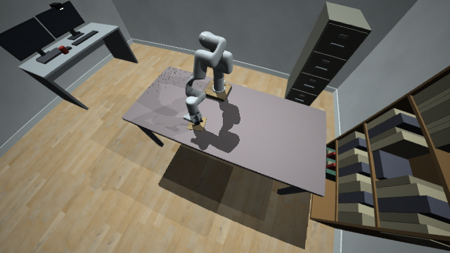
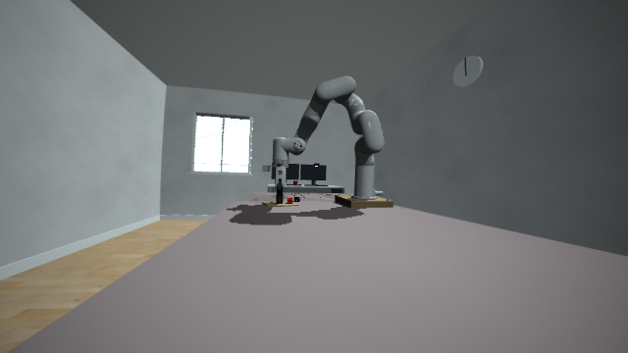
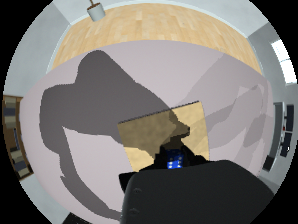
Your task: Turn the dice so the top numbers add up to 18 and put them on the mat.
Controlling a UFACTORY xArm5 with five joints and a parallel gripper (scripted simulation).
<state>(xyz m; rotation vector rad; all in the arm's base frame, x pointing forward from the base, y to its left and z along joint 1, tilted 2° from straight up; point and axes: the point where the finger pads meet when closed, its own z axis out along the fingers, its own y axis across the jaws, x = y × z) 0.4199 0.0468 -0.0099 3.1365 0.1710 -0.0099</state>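
My gripper is now 1 cm above the blue die. The rest, counted from my hand: tan mat (2 cm below); black die (11 cm to the right, 8 cm behind, 1 cm below); red die (5 cm behind, 1 cm to the right, 1 cm below).
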